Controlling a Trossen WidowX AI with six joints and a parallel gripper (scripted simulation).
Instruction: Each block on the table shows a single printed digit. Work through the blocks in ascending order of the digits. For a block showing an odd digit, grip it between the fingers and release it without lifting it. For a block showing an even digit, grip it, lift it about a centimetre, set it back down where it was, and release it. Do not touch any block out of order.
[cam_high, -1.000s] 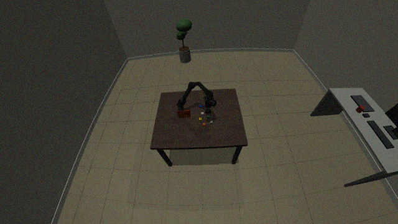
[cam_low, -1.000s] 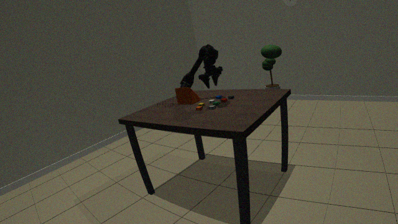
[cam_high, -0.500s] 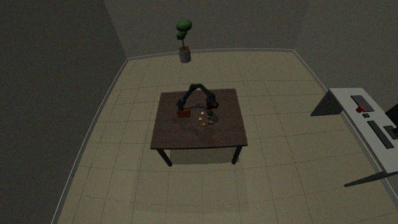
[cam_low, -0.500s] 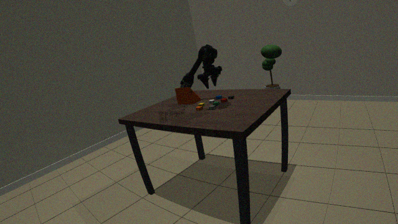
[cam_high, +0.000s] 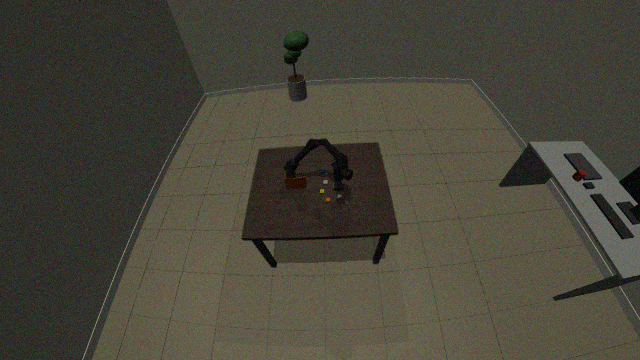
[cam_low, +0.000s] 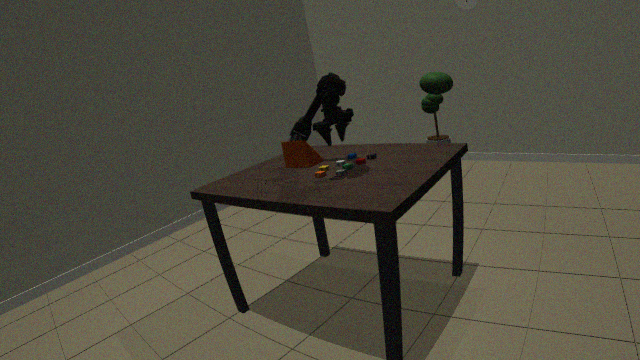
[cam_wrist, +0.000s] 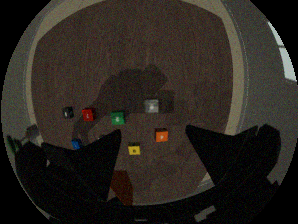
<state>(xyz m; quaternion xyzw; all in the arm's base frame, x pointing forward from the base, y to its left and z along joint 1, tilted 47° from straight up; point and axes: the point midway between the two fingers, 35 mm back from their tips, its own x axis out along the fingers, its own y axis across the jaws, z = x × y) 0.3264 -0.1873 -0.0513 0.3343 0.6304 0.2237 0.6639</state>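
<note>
Now: the yellow block 12 cm behind my gripper tip, 6 cm to the left of it and 12 cm below it. From my gripper tip the other things lie so: green block (1 cm behind, 8 cm to the left, 12 cm below); then orange block (8 cm behind, 3 cm to the right, 12 cm below); then grey block (1 cm ahead, 1 cm to the right, 12 cm below).
</note>
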